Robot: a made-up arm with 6 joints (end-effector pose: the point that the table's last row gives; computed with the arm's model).
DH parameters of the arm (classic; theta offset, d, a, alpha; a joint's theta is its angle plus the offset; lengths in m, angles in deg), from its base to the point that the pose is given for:
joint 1: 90 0 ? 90
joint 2: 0 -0.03 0.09 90
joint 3: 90 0.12 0.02 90
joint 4: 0 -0.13 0.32 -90
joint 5: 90 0.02 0.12 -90
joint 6: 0 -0.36 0.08 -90
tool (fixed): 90 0 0 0
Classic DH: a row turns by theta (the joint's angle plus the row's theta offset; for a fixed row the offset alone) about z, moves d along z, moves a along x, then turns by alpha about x.
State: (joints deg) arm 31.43 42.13 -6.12 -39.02 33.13 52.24
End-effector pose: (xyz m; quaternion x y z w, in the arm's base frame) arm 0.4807 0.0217 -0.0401 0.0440 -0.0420 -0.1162 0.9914
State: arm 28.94 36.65 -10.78 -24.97 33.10 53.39
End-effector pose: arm 0.5270 0.1435 -0.0510 -0.0556 -0.0227 -0.0269 0.9978
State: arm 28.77 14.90 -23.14 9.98 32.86 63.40
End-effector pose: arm 0.5256 0.4203 -0.1853 -0.4590 -0.0012 0.2042 0.8646
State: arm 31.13 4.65 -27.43 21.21 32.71 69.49
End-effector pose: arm 0.4915 0.4658 -0.2690 -0.6235 -0.0134 0.2668 0.7348
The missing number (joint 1, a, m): 0.18
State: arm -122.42 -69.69 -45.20 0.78 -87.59 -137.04
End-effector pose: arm 0.0988 -0.1832 -0.5804 -0.8879 -0.2323 0.3958 0.0312
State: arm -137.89 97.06 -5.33 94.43 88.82 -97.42
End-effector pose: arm 0.4328 -0.3599 -0.3654 -0.6701 0.3533 0.6010 0.2549
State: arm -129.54 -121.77 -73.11 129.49 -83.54 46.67
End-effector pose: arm 0.0251 0.3857 0.4013 -0.8432 -0.4831 0.1746 0.1583
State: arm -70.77 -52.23 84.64 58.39 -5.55 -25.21
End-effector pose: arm -0.6360 0.0786 -0.2374 0.0999 -0.1679 -0.9549 0.2236
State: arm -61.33 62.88 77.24 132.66 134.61 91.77
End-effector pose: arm 0.1052 0.4104 -0.1126 -0.0605 0.6787 0.7117 0.1705
